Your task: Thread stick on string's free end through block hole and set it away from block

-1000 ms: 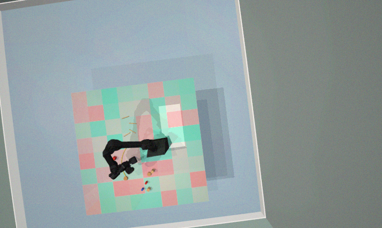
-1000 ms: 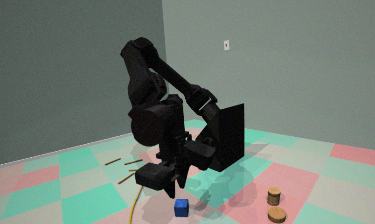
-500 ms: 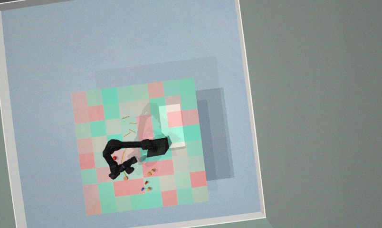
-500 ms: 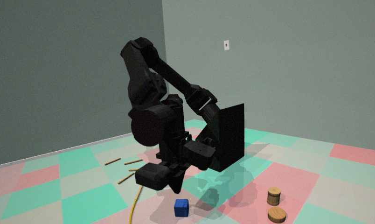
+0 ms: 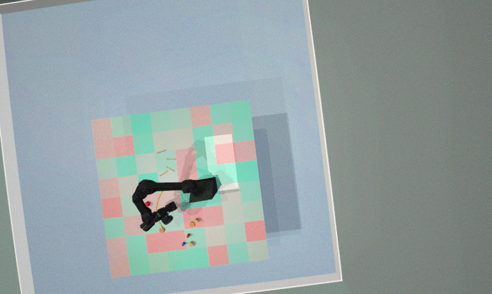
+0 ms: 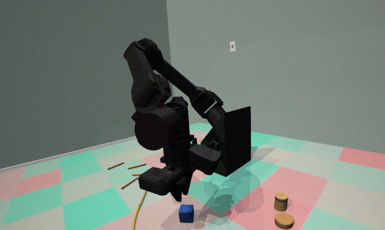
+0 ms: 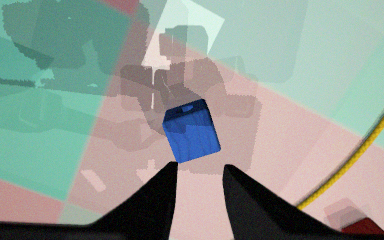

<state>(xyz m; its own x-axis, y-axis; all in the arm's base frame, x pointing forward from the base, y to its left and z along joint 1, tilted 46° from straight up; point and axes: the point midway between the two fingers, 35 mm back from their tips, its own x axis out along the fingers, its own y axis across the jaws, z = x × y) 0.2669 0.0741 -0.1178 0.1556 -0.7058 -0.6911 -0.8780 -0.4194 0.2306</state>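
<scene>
My gripper tip is 1 cm past the blue block and 5 cm above it. Also, from my gripper tip: round wooden button (9 cm ahead, 20 cm to the left, 5 cm below); then thin wooden stick (6 cm ahead, 13 cm to the right, 6 cm below); then red cube (20 cm ahead, 1 cm to the right, 5 cm below).
</scene>
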